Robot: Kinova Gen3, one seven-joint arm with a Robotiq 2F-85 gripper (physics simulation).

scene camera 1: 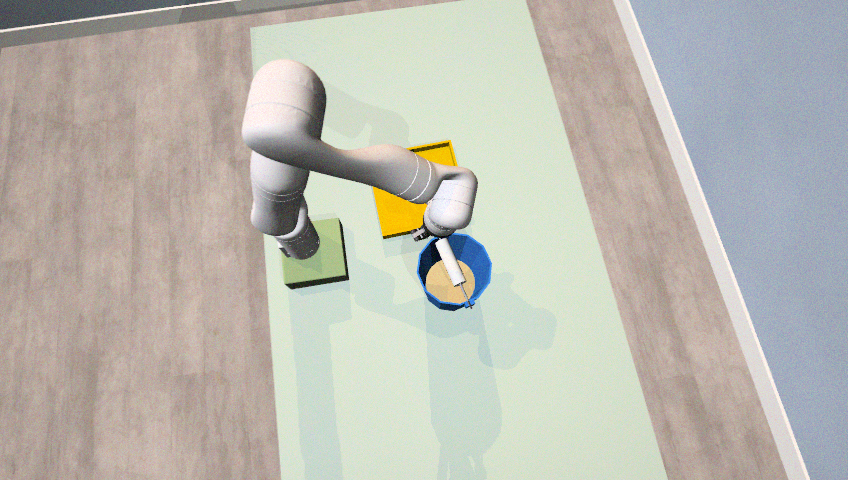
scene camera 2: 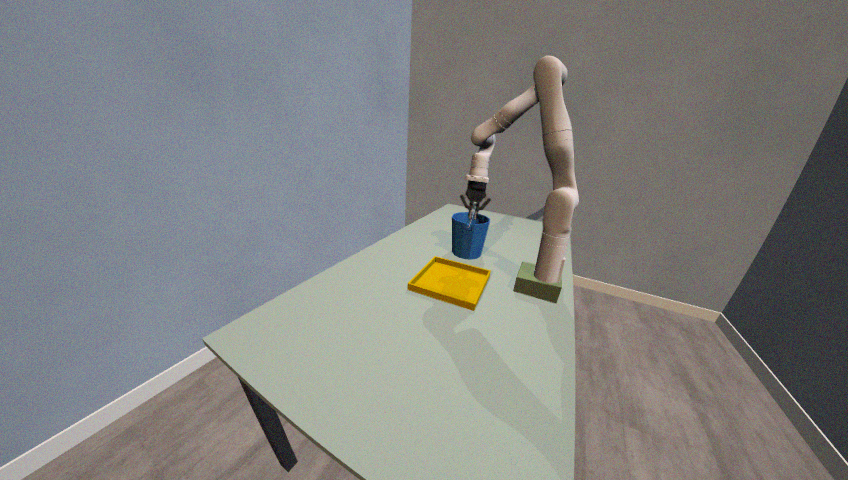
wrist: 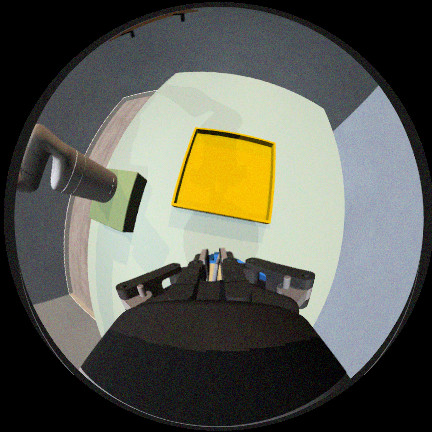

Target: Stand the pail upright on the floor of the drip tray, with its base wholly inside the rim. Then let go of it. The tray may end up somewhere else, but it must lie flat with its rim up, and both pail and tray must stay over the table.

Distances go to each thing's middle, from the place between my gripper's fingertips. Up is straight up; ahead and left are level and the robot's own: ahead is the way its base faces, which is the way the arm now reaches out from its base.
Right now my hand is 20 cm to the right of the yellow drip tray (scene camera 2: 453, 282), 19 cm above it and 1 cm short of it.
